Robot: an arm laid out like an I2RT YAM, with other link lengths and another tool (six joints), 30 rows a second.
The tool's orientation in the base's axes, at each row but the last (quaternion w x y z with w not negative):
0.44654 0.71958 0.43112 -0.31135
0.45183 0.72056 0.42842 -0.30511
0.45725 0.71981 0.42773 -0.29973
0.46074 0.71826 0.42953 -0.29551
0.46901 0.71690 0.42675 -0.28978
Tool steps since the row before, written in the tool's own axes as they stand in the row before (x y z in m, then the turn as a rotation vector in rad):
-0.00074 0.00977 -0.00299 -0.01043 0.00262 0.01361
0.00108 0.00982 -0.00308 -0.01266 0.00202 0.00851
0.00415 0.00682 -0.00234 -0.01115 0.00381 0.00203
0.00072 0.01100 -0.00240 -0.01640 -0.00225 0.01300
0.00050 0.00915 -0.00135 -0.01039 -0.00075 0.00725
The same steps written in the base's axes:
0.00865 0.00023 0.00549 -0.00303 -0.01657 0.00413
0.00941 0.00097 0.00418 -0.00430 -0.01255 0.00780
0.00805 0.00209 0.00027 -0.00176 -0.00649 0.00989
0.01018 0.00018 0.00486 -0.00986 -0.01709 0.00732
0.00834 -0.00038 0.00401 -0.00563 -0.01005 0.00531

